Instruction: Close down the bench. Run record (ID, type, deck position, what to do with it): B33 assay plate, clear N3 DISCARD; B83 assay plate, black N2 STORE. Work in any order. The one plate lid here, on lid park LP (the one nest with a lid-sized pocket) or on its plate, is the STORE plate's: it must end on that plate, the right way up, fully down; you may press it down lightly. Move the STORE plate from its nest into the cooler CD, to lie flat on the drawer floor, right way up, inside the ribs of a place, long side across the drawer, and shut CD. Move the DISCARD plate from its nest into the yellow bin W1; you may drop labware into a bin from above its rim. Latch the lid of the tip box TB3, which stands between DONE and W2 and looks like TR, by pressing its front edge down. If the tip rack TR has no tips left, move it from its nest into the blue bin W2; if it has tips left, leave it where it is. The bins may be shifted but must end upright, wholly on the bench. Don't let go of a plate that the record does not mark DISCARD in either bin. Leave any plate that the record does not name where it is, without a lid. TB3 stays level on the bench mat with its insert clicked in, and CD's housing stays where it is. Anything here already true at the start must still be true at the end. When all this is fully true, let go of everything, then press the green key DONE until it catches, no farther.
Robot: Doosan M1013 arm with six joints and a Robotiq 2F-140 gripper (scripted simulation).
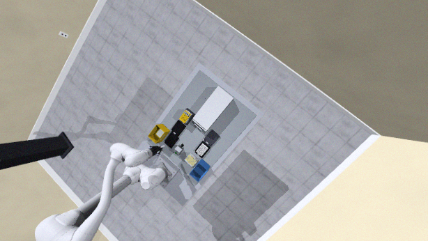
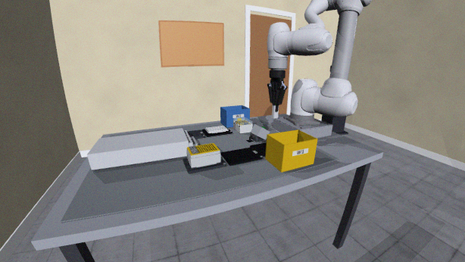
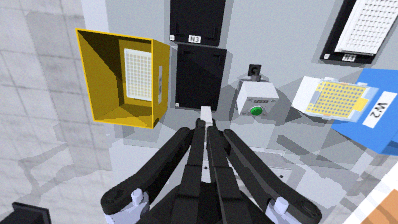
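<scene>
The green key is 1 cm ahead of my hand, 13 cm to the right of it and 12 cm below it. From my hand the other things lie so: yellow bin W1: 1 cm behind, 17 cm to the left, 15 cm below; then N3 label: 12 cm ahead, 6 cm to the left, 18 cm below; then black nest: 19 cm ahead, 8 cm to the left, 18 cm below.
</scene>
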